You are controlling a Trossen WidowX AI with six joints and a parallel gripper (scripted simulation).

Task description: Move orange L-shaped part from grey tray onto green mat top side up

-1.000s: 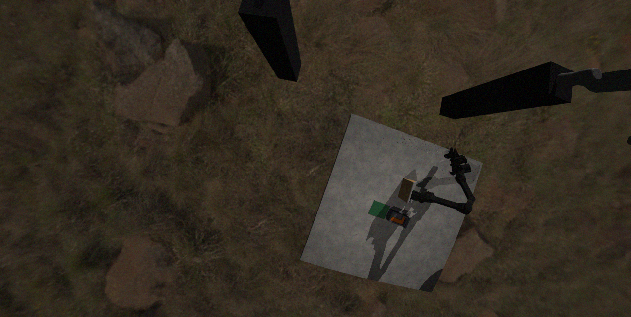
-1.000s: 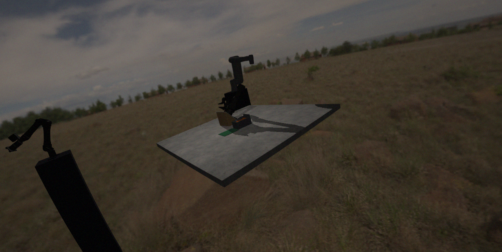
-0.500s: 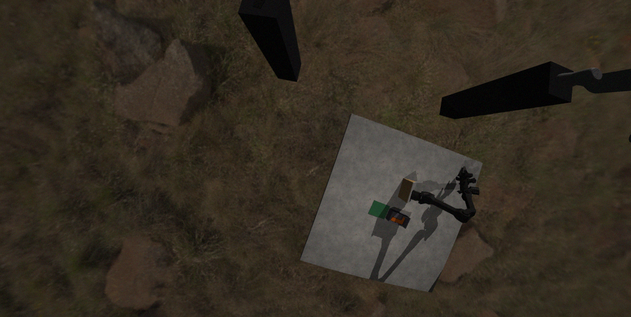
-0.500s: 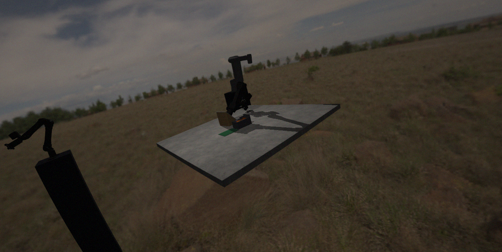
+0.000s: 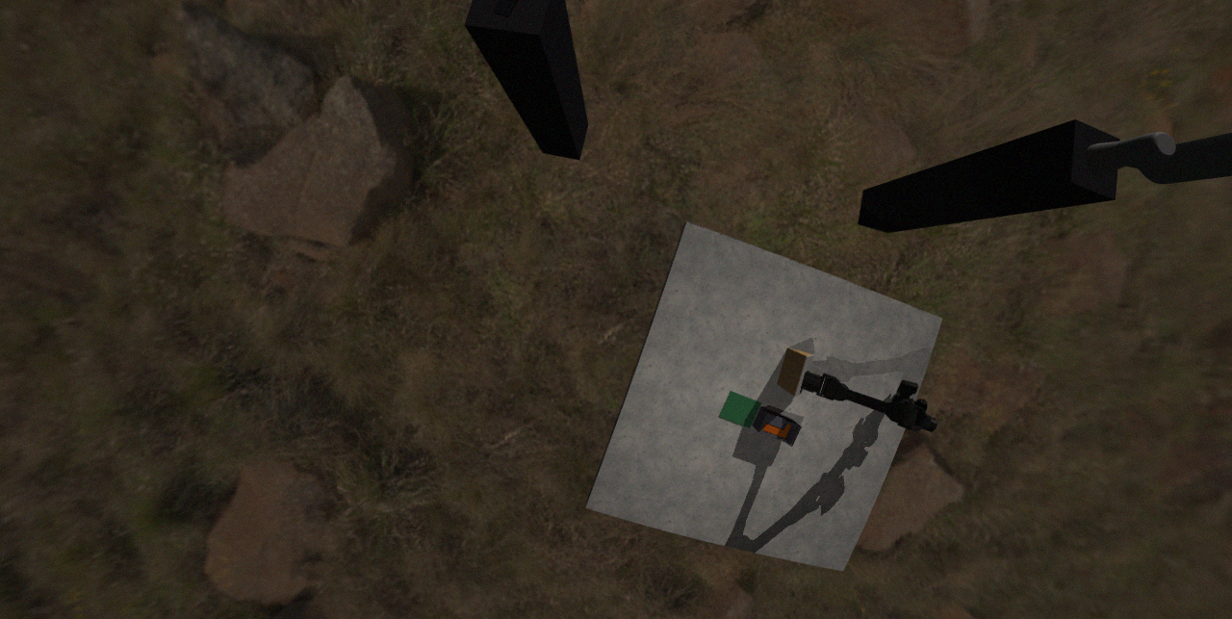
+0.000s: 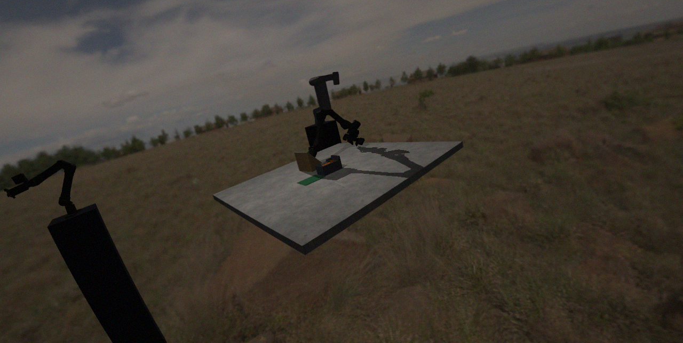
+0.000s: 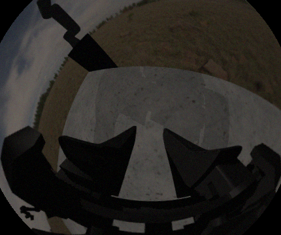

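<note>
The orange L-shaped part lies 250 mm ahead of my gripper tip, 560 mm to the right of it and 30 mm above it. Also, from my gripper tip: green mat 220 mm ahead, 730 mm to the right, 30 mm below.
</note>
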